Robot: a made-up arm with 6 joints. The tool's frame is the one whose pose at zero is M. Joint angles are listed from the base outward.
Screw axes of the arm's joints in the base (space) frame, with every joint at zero. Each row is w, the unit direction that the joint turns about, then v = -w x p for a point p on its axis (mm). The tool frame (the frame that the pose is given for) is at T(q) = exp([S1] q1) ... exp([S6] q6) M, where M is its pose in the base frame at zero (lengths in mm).
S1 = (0, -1, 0, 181, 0, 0)
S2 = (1, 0, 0, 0, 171, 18)
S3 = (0, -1, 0, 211, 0, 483)
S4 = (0, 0, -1, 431, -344, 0)
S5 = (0, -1, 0, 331, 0, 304)
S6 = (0, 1, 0, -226, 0, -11)
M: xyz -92 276 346 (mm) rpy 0 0 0 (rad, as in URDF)
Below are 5 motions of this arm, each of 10 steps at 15 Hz.
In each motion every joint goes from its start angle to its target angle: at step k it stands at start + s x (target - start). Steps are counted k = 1, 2, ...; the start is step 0. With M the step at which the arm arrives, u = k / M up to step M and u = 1 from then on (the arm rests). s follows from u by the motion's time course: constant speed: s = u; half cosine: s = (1 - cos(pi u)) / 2; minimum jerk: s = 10 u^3 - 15 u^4 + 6 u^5.
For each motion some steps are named. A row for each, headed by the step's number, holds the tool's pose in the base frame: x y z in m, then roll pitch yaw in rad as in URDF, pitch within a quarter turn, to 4 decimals.
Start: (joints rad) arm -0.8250 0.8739 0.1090 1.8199 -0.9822 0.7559
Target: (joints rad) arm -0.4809 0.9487 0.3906 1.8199 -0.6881 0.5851
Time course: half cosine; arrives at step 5
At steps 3, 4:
3: -0.1115 -0.6921 -0.4407 -2.2573 0.7865 1.8228
4: -0.0660 -0.7443 -0.4166 -2.3433 0.9057 1.7580

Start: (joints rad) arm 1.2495 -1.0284 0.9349 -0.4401 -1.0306 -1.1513
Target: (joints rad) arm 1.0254 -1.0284 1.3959 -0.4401 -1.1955 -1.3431
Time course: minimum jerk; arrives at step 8
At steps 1, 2, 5, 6, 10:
1: 0.0957 -0.0133 -0.3938 -2.5009 -0.4373 1.4708
2: 0.0872 -0.0188 -0.3907 -2.5061 -0.4031 1.4855
5: 0.0324 -0.0523 -0.3568 -2.5253 -0.1656 1.5994
6: 0.0192 -0.0595 -0.3441 -2.5253 -0.1024 1.6347
10: 0.0116 -0.0634 -0.3358 -2.5242 -0.0650 1.6571

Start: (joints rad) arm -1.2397 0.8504 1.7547 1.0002 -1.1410 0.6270
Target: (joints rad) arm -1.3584 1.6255 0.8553 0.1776 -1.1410 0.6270
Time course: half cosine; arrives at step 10
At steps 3, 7, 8, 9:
3: 0.2414 -0.7706 0.6221 2.3146 1.1659 0.5035
7: 0.1962 -0.4582 0.3108 3.0542 0.8218 1.3118
8: 0.1957 -0.3883 0.3006 3.0487 0.7157 1.3221
9: 0.1979 -0.3453 0.3028 3.0342 0.6468 1.3181

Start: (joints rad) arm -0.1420 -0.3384 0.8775 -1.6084 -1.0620 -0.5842
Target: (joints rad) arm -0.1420 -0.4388 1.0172 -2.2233 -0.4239 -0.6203
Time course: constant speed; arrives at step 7
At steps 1, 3, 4, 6, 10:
1: -0.8402 -0.5560 0.0250 -0.8836 0.7022 1.4017
3: -0.8211 -0.6566 0.0717 -0.7612 0.7215 1.7256
4: -0.8091 -0.7046 0.1020 -0.6796 0.7237 1.8939
6: -0.7802 -0.7940 0.1766 -0.4859 0.7003 2.2307
10: -0.7635 -0.8345 0.2210 -0.3811 0.6712 2.3914

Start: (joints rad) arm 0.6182 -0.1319 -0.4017 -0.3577 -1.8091 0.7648
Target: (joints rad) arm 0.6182 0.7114 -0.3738 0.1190 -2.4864 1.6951
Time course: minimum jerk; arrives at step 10
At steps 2, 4, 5, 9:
2: -0.4566 0.2235 -0.3116 -2.9713 0.6541 -2.7607
4: -0.4808 0.2552 -0.2743 3.0770 0.3039 -2.8807
5: -0.5104 0.2726 -0.2294 2.9376 0.0395 -2.8606
9: -0.6021 0.2473 -0.0256 2.4095 -0.5777 -2.3569

